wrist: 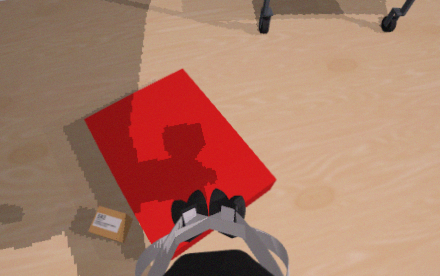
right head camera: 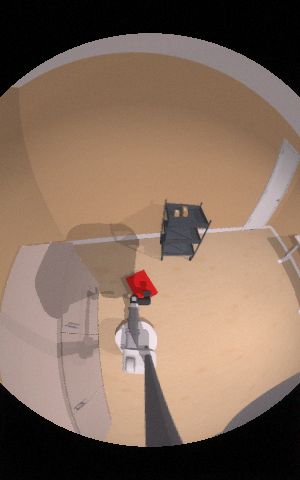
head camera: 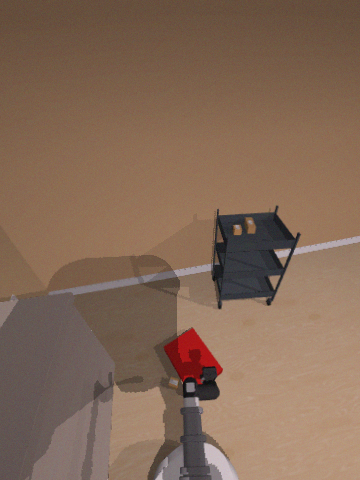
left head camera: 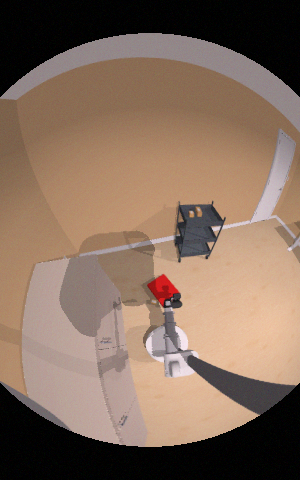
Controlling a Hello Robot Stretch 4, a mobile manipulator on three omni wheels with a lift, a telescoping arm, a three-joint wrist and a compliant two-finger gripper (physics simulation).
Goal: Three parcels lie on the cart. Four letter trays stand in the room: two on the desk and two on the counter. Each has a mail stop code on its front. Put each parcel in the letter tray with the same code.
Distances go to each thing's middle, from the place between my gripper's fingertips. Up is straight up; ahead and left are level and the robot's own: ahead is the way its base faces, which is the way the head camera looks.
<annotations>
Now: hand 180 mm short of the red letter tray (head camera: 188,354), 60 mm to the right of it and 260 mm above it.
</annotations>
